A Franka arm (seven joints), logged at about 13 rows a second.
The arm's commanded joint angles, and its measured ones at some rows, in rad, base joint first. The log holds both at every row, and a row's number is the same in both.
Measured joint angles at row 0: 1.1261 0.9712 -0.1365 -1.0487 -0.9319 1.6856 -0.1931
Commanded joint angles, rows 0 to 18: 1.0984 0.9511 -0.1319 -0.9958 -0.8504 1.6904 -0.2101; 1.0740 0.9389 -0.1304 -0.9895 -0.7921 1.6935 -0.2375; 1.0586 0.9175 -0.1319 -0.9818 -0.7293 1.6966 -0.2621; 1.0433 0.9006 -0.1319 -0.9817 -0.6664 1.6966 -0.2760; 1.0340 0.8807 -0.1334 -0.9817 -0.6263 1.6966 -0.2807; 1.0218 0.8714 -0.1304 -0.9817 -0.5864 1.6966 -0.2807; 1.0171 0.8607 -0.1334 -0.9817 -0.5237 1.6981 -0.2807; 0.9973 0.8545 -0.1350 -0.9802 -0.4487 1.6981 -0.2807; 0.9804 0.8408 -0.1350 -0.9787 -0.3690 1.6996 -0.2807; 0.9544 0.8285 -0.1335 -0.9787 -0.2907 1.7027 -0.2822; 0.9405 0.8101 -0.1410 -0.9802 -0.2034 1.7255 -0.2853; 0.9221 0.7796 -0.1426 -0.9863 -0.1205 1.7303 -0.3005; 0.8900 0.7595 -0.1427 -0.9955 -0.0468 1.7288 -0.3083; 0.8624 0.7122 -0.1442 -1.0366 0.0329 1.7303 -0.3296; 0.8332 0.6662 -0.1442 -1.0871 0.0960 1.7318 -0.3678; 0.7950 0.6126 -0.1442 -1.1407 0.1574 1.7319 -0.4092; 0.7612 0.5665 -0.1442 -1.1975 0.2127 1.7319 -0.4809; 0.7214 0.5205 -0.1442 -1.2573 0.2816 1.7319 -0.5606; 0.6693 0.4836 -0.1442 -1.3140 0.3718 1.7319 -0.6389
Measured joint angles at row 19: 0.7423 0.6160 -0.1582 -1.1288 0.2449 1.7193 -0.5092
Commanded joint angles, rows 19 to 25: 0.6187 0.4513 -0.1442 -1.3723 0.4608 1.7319 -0.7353; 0.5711 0.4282 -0.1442 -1.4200 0.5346 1.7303 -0.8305; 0.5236 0.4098 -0.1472 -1.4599 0.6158 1.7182 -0.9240; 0.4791 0.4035 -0.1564 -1.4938 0.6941 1.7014 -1.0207; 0.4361 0.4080 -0.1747 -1.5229 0.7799 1.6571 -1.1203; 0.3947 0.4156 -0.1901 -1.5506 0.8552 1.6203 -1.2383; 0.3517 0.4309 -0.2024 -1.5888 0.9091 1.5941 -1.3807
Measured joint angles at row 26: 0.4131 0.4539 -0.1940 -1.4875 0.7996 1.6301 -1.1814
